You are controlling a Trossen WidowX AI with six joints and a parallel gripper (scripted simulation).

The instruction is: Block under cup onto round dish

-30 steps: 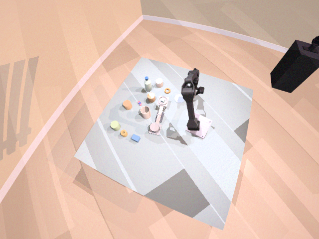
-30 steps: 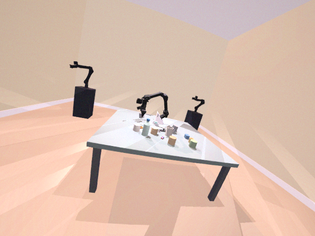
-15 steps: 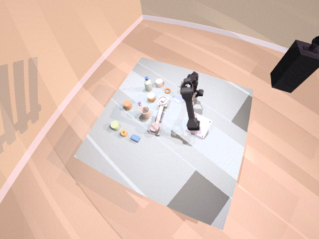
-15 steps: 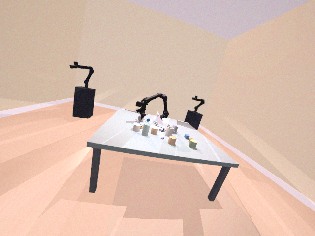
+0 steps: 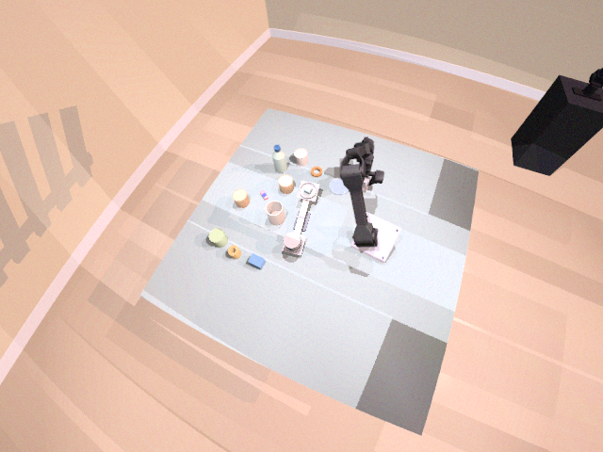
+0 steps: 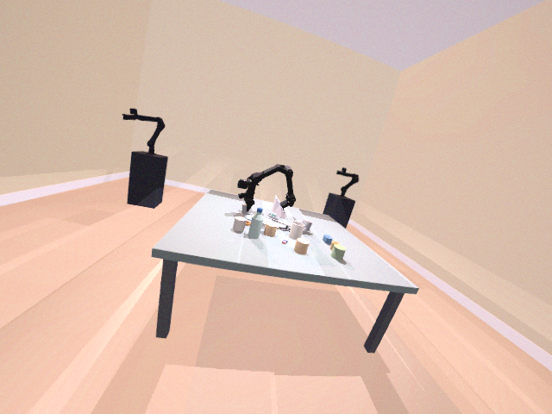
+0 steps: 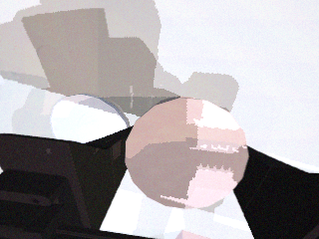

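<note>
Right now my gripper tip is 230 mm short of the pale green block, 150 mm to the right of it and 60 mm below it. The rest, counted from my gripper tip: orange ring (240 mm ahead, 20 mm to the right, 20 mm below); then pale round dish (100 mm ahead, 30 mm to the left, 20 mm below); then balance (270 mm to the left, 220 mm ahead, 10 mm above).
</note>
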